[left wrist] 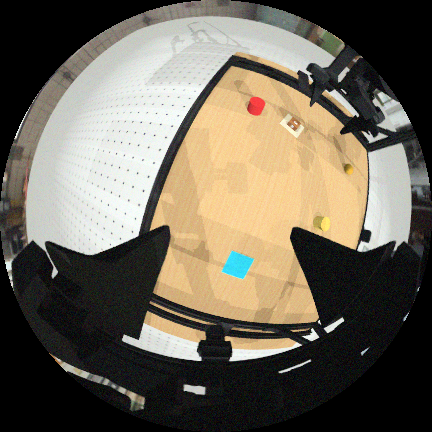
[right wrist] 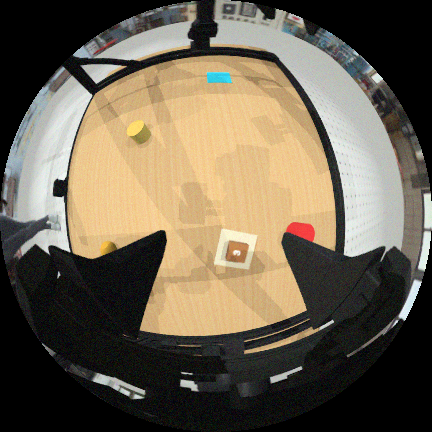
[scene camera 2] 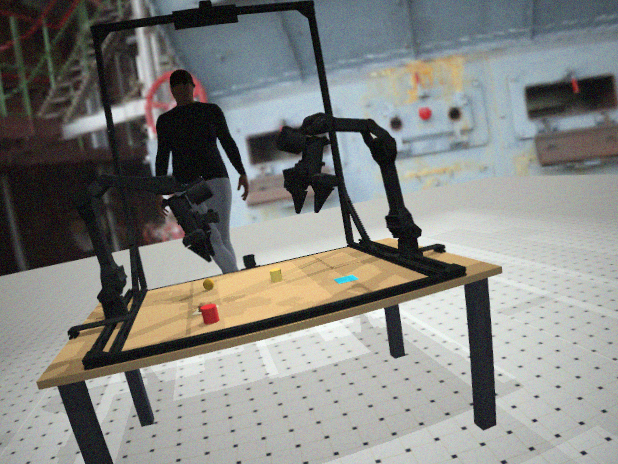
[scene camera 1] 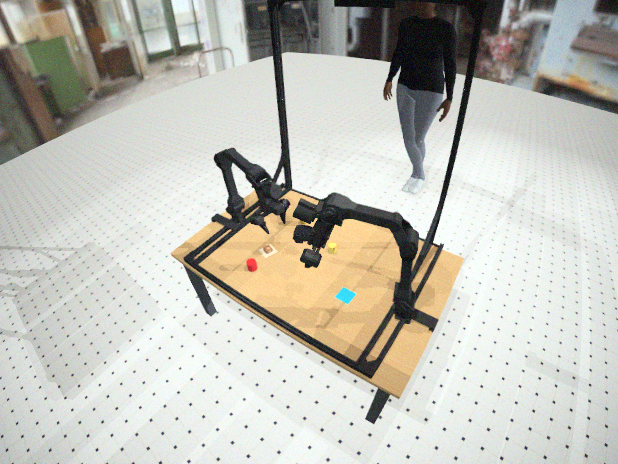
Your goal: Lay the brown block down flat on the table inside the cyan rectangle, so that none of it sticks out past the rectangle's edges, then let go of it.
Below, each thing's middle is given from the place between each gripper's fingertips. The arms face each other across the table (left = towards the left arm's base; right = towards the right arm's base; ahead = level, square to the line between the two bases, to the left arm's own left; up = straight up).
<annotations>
Now: right hand 14 cm above the pale flat tile (right wrist: 225,234), 5 cm to the left of it and 3 cm short of it.
Now: left hand 330 mm to the left of the pale flat tile, 230 mm above it and 80 mm past it.
</annotations>
